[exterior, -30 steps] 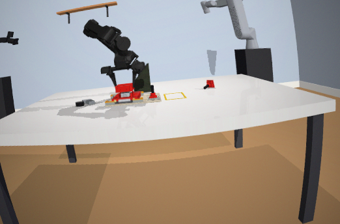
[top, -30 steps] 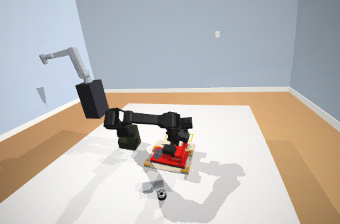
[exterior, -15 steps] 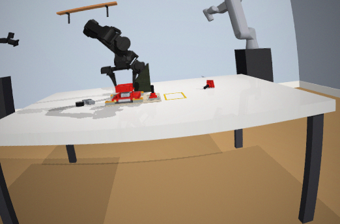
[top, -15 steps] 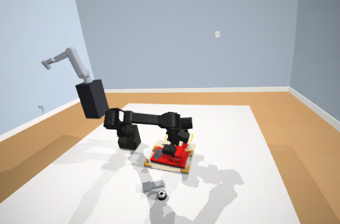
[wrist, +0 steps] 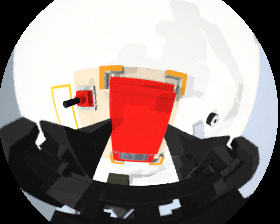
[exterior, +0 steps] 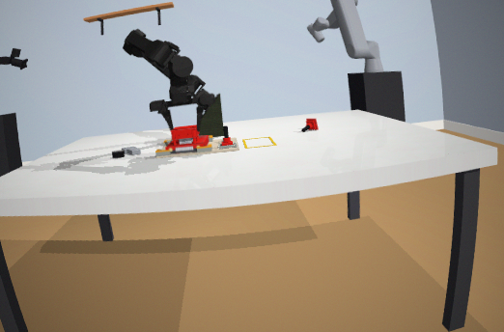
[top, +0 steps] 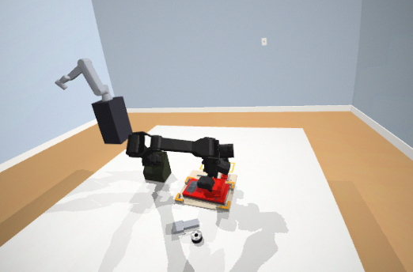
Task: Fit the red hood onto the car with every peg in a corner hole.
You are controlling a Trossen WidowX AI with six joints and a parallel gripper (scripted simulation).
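My gripper tip is now 30 mm above the grey engine block. From my gripper tip the other things lie so: red hood 10 mm above; then small wheel 210 mm to the right, 40 mm below, 30 mm behind.
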